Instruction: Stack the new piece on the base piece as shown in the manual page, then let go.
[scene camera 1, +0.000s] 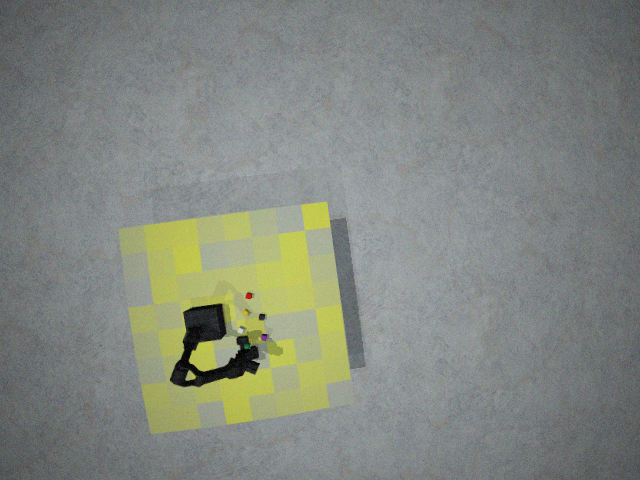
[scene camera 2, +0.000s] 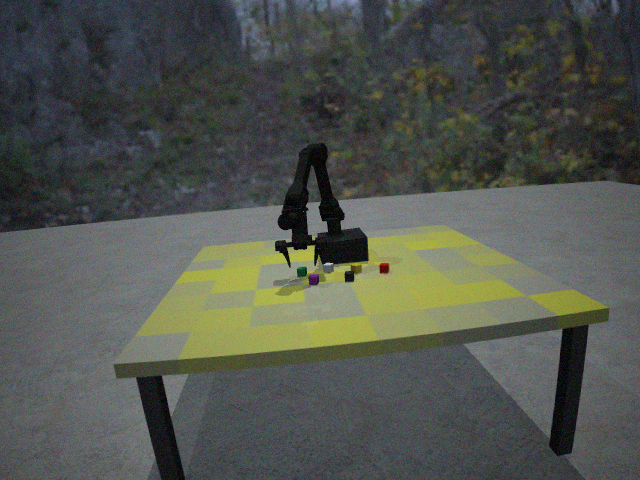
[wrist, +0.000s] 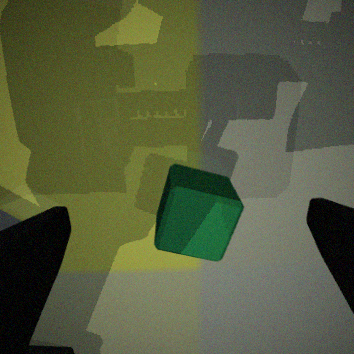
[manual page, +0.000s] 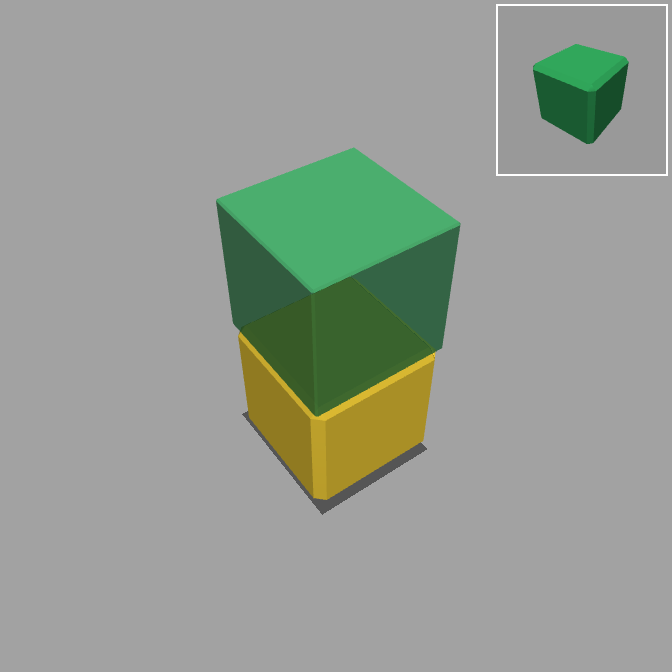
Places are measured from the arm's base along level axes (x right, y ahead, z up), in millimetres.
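Pixels of known places: gripper, fingertip midpoint: (scene camera 1: 247, 346) (scene camera 2: 302, 266) (wrist: 189, 214); arm's base, link origin: (scene camera 1: 196, 330) (scene camera 2: 335, 233).
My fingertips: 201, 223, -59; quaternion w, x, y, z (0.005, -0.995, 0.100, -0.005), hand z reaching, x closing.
Observation:
Ahead of a thing's pixels: the offset from my fingertips to its top centre, as dx, dy, dz. Level surfaces: height alone.
Several small cubes stand apart on the table, none stacked: green {+1, -11, -7} (scene camera 1: 247, 346) (scene camera 2: 301, 271) (wrist: 196, 220), purple {-13, +103, -7} (scene camera 1: 264, 336) (scene camera 2: 313, 279), white {-102, -13, -7} (scene camera 1: 241, 330) (scene camera 2: 328, 267), black {-135, +130, -7} (scene camera 1: 262, 316) (scene camera 2: 349, 276), yellow {-191, +47, -7} (scene camera 1: 246, 312) (scene camera 2: 356, 268) and red {-282, +100, -7} (scene camera 1: 249, 295) (scene camera 2: 384, 268). Which are the new piece and the base piece, I cannot tell. My gripper (scene camera 1: 248, 347) (scene camera 2: 302, 265) (wrist: 189, 214) is wide open and empty, low above the green cube. In the wrist view the green cube shows between the two fingertips, turned a little and touching neither.
The yellow and grey checkered table {dz -37} (scene camera 1: 294, 248) (scene camera 2: 413, 315) carries the arm's black base box (scene camera 1: 204, 322) (scene camera 2: 342, 245) behind the cubes. White stands closest to green on the base side; purple is nearer the second scene camera.

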